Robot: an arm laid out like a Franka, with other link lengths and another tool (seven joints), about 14 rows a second.
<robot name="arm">
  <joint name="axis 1" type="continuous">
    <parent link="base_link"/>
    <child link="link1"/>
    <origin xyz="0 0 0.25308" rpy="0 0 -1.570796"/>
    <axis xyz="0 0 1"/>
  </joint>
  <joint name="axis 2" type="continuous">
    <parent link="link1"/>
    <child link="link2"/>
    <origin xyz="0 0 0" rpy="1.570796 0 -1.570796"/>
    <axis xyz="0 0 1"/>
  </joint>
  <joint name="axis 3" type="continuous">
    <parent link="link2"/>
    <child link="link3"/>
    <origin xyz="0 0.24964 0" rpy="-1.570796 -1.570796 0"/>
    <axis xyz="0 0 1"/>
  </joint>
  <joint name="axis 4" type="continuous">
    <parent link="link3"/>
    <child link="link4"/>
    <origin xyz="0 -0.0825 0" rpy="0 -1.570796 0"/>
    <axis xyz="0 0 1"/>
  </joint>
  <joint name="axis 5" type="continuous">
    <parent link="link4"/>
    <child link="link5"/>
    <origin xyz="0.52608 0.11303 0" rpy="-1.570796 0 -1.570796"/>
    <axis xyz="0 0 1"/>
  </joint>
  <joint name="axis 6" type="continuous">
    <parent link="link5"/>
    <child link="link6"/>
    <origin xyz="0 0 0" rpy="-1.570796 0 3.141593"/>
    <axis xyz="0 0 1"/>
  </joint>
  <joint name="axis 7" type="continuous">
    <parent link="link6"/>
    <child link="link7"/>
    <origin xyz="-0.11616 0 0" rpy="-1.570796 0 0"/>
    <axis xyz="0 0 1"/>
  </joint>
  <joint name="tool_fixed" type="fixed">
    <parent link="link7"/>
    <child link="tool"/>
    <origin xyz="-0.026 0.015 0.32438" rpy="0.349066 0 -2.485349"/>
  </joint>
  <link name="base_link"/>
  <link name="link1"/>
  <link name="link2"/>
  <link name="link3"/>
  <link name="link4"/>
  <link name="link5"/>
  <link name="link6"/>
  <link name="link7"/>
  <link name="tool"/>
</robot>
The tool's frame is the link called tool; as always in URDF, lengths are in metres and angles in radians. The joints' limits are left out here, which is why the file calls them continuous.
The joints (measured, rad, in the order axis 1, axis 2, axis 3, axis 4, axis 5, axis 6, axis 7), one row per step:
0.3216, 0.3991, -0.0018, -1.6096, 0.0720, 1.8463, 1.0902
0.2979, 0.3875, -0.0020, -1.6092, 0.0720, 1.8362, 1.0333
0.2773, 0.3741, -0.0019, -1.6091, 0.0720, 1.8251, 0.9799
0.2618, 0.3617, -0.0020, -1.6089, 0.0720, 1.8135, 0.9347
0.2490, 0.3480, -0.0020, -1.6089, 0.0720, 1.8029, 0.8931
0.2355, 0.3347, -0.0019, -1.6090, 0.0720, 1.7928, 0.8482
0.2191, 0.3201, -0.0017, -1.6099, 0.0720, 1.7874, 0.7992
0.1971, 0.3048, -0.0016, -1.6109, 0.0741, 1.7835, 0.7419
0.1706, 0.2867, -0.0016, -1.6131, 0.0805, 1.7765, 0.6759
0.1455, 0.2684, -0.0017, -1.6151, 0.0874, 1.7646, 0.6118
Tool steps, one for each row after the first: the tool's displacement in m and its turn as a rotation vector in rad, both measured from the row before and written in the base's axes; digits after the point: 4 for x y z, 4 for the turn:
0.0059, -0.0161, 0.0084, 0.0107, -0.0027, 0.0328
0.0046, -0.0138, 0.0096, 0.0102, -0.0034, 0.0328
0.0027, -0.0105, 0.0088, 0.0082, -0.0021, 0.0297
0.0024, -0.0084, 0.0098, 0.0080, -0.0041, 0.0289
0.0023, -0.0088, 0.0095, 0.0084, -0.0044, 0.0315
0.0040, -0.0106, 0.0104, 0.0098, -0.0098, 0.0325
0.0052, -0.0142, 0.0111, 0.0127, -0.0121, 0.0343
0.0042, -0.0165, 0.0124, 0.0169, -0.0110, 0.0372
0.0018, -0.0157, 0.0122, 0.0159, -0.0073, 0.0370

